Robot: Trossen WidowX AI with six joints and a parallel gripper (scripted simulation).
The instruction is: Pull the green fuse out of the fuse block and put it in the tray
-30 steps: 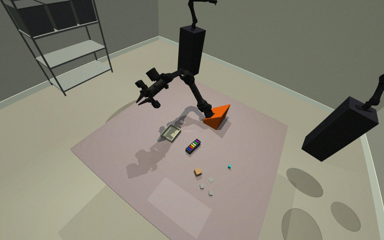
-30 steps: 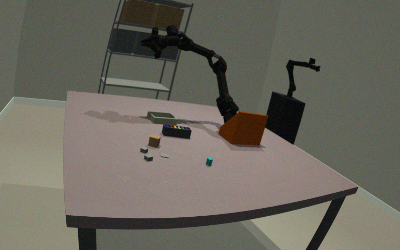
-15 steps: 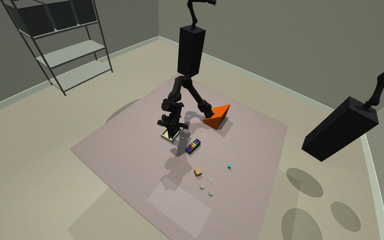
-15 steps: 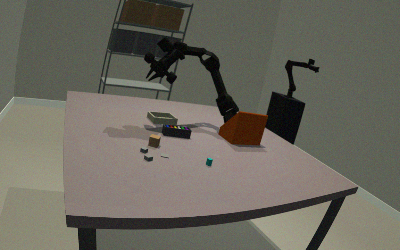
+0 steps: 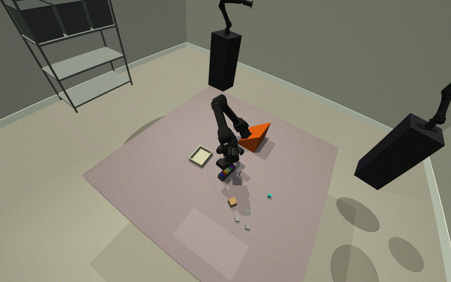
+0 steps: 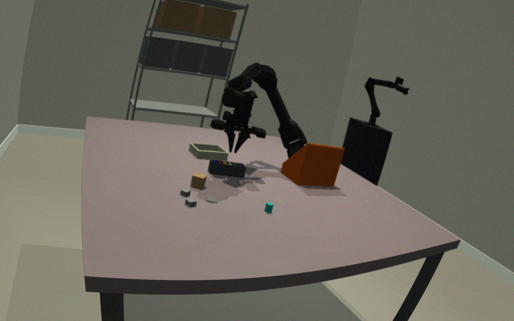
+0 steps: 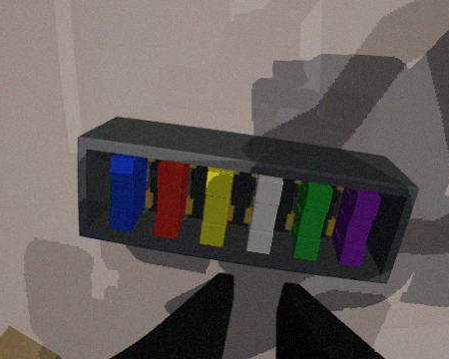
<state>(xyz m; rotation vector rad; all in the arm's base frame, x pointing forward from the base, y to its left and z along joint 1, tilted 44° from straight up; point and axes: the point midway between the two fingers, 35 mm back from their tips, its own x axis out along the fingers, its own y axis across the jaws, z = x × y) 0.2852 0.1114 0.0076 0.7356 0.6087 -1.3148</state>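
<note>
Now: the green fuse 20 mm behind my gripper tip and 60 mm below it. Round my gripper tip: teal cube (50 mm behind, 290 mm to the left, 70 mm below); tan cube (140 mm ahead, 150 mm to the left, 60 mm below); tray (40 mm ahead, 210 mm to the right, 80 mm below).
</note>
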